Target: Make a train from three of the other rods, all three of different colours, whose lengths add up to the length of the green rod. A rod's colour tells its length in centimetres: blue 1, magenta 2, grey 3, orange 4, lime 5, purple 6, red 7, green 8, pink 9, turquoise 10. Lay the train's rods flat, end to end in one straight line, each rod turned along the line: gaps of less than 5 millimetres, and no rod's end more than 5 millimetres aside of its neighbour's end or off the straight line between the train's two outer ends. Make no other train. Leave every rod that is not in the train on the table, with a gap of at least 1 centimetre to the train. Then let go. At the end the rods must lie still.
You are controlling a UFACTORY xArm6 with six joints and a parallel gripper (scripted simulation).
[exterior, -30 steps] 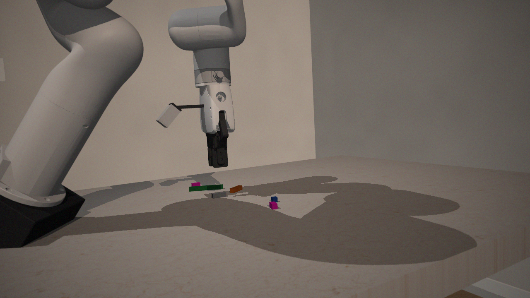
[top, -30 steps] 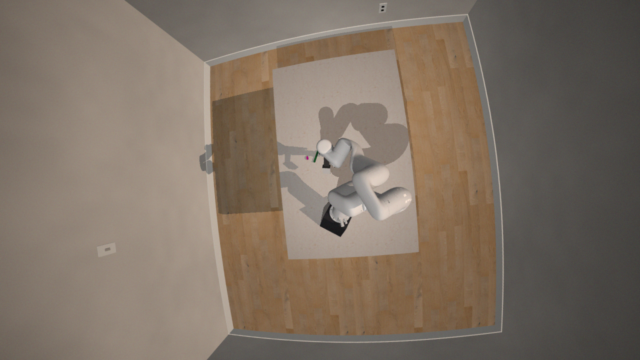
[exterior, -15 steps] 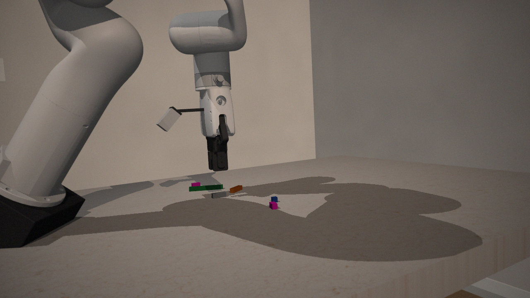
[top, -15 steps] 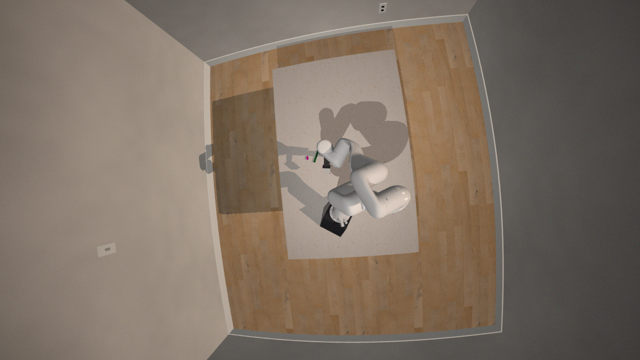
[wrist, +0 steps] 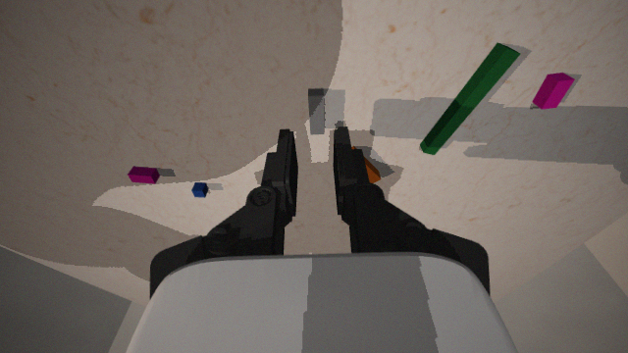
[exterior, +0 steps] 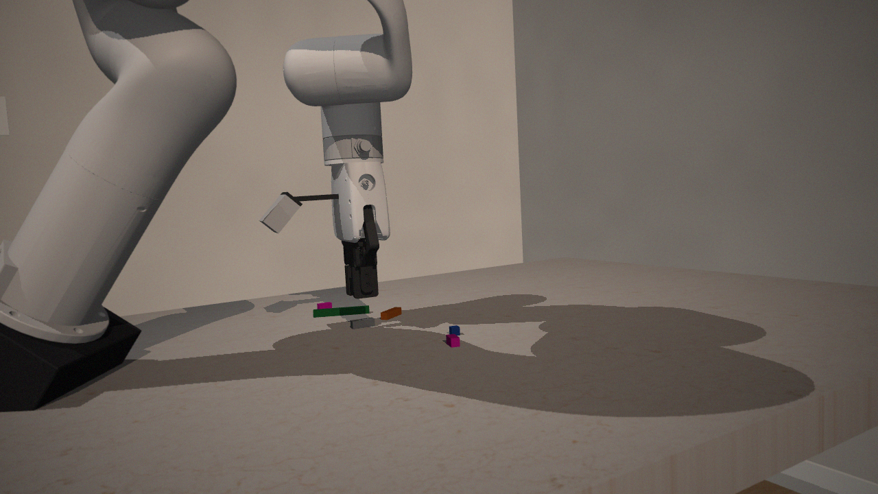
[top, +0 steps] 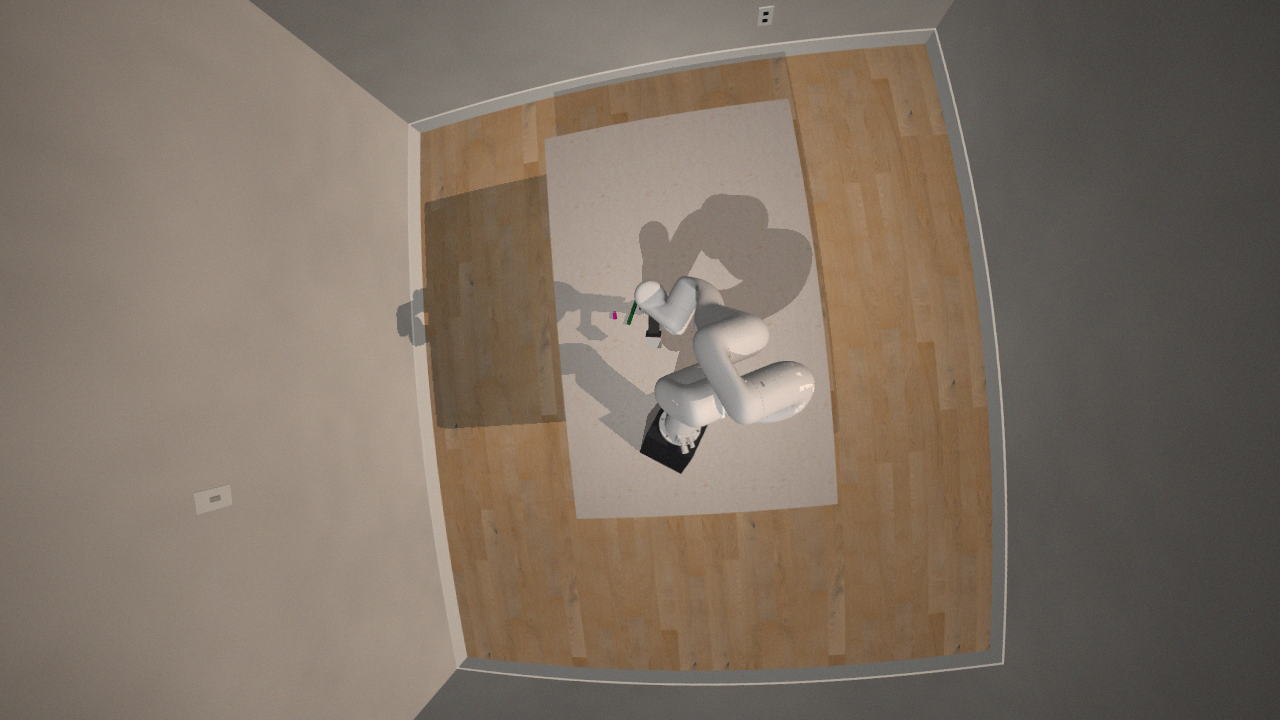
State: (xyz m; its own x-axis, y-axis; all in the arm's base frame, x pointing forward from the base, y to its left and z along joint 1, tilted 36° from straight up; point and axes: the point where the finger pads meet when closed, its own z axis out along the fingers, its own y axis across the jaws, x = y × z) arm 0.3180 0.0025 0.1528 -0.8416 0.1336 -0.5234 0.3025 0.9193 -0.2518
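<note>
My hand is 60 mm above the grey rod. The rest, counted from my hand: green rod: 100 mm to the left, 60 mm below, 30 mm ahead; blue rod: 130 mm to the right, 60 mm below, 30 mm ahead; orange rod: 60 mm below, 60 mm ahead, 20 mm to the left.
</note>
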